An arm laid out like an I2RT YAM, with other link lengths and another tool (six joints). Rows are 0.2 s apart.
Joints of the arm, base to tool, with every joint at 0 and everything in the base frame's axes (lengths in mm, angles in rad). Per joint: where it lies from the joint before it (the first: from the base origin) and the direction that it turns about. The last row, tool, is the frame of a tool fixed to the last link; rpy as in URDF.
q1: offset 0 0 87.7 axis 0 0 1
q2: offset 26.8 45.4 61 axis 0 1 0
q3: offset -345.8 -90.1 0 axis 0 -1 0
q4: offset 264.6 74.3 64.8 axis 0 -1 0
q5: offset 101.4 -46.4 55.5 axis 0 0 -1
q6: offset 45.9 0 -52.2 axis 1 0 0
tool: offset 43 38 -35 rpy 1.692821 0.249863 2.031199
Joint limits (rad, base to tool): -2.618..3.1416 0..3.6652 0..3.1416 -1.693..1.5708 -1.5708..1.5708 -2.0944..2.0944
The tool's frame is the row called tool.
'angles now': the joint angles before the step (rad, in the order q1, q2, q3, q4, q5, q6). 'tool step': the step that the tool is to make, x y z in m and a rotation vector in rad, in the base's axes. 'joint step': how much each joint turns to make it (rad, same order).
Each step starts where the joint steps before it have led.
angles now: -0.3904, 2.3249, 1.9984, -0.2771, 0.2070, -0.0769
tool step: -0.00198, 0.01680, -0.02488, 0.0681, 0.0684, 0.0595
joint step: 0.0137, 0.0259, -0.0012, -0.0622, -0.0592, 0.0023
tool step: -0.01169, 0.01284, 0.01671, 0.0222, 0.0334, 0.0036
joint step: 0.0111, -0.0423, 0.0000, -0.0832, 0.0000, 0.0115
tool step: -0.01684, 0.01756, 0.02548, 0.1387, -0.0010, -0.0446
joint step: 0.0011, -0.0580, 0.0000, -0.1217, -0.0572, 0.1262
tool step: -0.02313, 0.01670, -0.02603, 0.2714, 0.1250, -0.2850
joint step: -0.0015, 0.0042, -0.0286, -0.2162, 0.0049, 0.3529
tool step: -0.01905, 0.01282, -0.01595, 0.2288, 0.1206, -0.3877
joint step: 0.0042, 0.0031, -0.0191, -0.2160, -0.0026, 0.4287
